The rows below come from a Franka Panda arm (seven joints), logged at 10 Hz.
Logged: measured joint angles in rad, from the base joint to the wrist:
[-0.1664, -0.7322, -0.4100, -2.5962, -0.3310, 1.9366, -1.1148]
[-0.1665, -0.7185, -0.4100, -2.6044, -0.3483, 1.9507, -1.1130]
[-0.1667, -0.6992, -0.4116, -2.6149, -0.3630, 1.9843, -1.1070]
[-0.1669, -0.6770, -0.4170, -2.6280, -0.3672, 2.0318, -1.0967]
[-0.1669, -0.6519, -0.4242, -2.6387, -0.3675, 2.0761, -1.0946]
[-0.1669, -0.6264, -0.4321, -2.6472, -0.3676, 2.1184, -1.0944]
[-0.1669, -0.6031, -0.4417, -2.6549, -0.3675, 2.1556, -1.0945]
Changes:
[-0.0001, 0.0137, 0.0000, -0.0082, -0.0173, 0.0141, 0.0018]
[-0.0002, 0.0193, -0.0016, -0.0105, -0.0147, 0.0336, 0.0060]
[-0.0002, 0.0222, -0.0054, -0.0131, -0.0042, 0.0475, 0.0103]
[0.0000, 0.0251, -0.0072, -0.0107, -0.0003, 0.0443, 0.0021]
[0.0000, 0.0255, -0.0079, -0.0085, -0.0001, 0.0423, 0.0002]
[0.0000, 0.0233, -0.0096, -0.0077, 0.0001, 0.0372, -0.0001]

